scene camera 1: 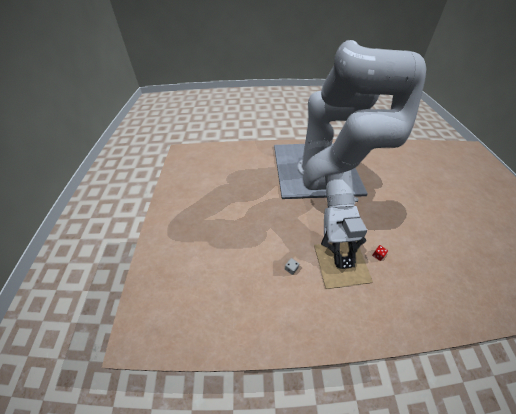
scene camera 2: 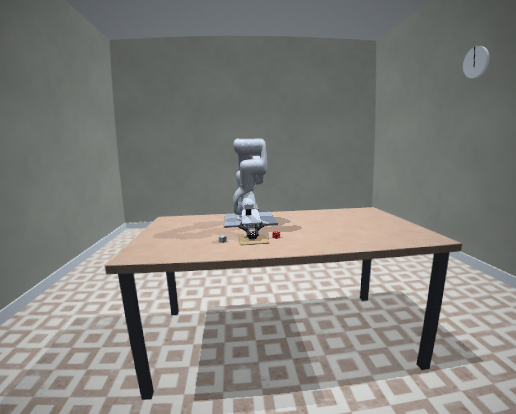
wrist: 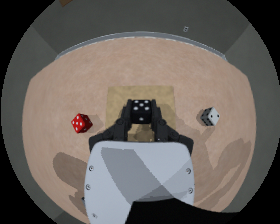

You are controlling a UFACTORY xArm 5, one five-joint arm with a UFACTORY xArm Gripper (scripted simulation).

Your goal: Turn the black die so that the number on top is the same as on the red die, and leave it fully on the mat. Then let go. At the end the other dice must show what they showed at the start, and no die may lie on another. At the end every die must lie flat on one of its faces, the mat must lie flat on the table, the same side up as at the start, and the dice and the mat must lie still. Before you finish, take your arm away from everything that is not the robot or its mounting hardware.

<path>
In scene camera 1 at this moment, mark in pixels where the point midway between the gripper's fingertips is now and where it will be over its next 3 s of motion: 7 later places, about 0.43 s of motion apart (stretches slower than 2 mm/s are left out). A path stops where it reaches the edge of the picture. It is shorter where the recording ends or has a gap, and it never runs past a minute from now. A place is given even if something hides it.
The gripper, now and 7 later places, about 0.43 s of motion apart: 345,267; 345,265; 344,254; 344,248; 348,241; 350,238; 350,239; 352,240
</path>
